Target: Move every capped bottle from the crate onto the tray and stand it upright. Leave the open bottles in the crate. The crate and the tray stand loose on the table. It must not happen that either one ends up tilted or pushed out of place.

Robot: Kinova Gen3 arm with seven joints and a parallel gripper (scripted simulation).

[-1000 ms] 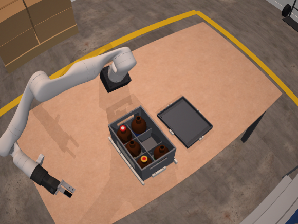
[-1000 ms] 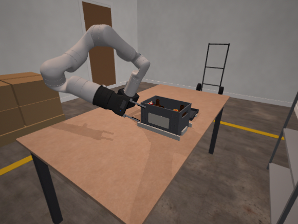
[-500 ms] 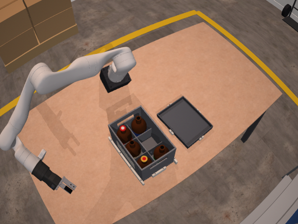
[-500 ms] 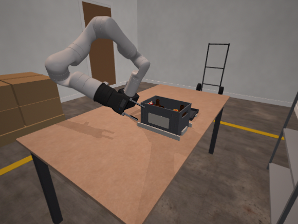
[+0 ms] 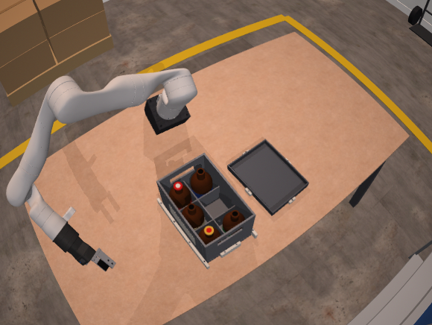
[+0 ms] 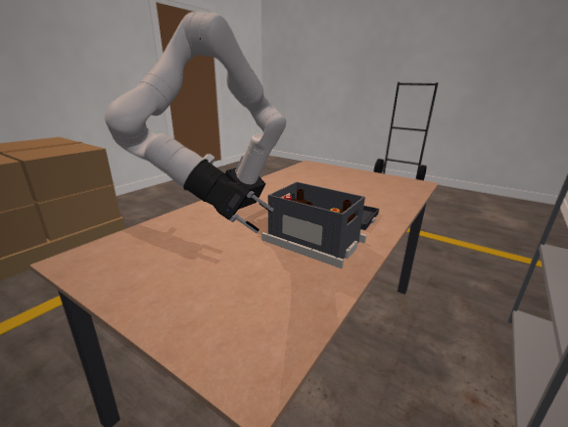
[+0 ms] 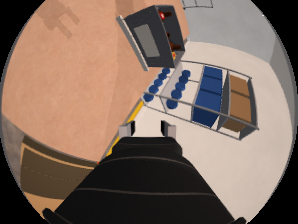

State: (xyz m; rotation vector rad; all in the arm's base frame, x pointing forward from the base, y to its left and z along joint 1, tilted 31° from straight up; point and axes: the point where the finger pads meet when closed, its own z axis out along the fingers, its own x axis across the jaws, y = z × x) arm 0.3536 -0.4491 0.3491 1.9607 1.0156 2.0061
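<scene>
The bottle is 33 cm to the left of my hand, 16 cm below it and 16 cm behind it. Also, from my hand: dark tray 66 cm to the left, 24 cm below, 9 cm behind; dark grey crate 37 cm to the left, 17 cm below, 7 cm behind.
</scene>
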